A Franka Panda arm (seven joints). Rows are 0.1 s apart.
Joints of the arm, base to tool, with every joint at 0 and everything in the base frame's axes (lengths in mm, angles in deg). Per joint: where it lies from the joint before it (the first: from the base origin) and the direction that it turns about. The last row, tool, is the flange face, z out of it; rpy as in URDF.
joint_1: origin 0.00 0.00 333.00 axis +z
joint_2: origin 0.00 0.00 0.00 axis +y
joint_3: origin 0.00 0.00 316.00 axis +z
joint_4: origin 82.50 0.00 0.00 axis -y
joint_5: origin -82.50 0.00 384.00 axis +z
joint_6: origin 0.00 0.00 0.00 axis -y
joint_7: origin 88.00 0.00 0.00 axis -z
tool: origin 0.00 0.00 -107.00 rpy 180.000 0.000 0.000
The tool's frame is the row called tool.
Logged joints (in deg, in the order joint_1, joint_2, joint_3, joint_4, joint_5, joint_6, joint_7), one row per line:
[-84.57, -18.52, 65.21, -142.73, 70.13, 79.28, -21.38]
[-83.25, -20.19, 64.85, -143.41, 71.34, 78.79, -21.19]
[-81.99, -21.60, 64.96, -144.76, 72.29, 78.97, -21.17]
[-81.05, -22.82, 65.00, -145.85, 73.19, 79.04, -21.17]
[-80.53, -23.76, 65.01, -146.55, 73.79, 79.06, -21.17]
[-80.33, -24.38, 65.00, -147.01, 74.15, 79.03, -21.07]
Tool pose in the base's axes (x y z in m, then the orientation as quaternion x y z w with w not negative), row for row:
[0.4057, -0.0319, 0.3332, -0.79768, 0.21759, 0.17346, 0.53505]
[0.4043, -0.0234, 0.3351, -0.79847, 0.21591, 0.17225, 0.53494]
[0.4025, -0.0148, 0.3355, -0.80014, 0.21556, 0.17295, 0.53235]
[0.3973, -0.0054, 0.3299, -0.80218, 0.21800, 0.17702, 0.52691]
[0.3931, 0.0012, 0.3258, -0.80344, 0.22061, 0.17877, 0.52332]
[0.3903, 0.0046, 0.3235, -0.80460, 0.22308, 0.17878, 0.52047]
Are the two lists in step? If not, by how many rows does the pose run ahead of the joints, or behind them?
The pose runs 1 row behind the joints: the pose in row i belongs to the joints in row i - 1.
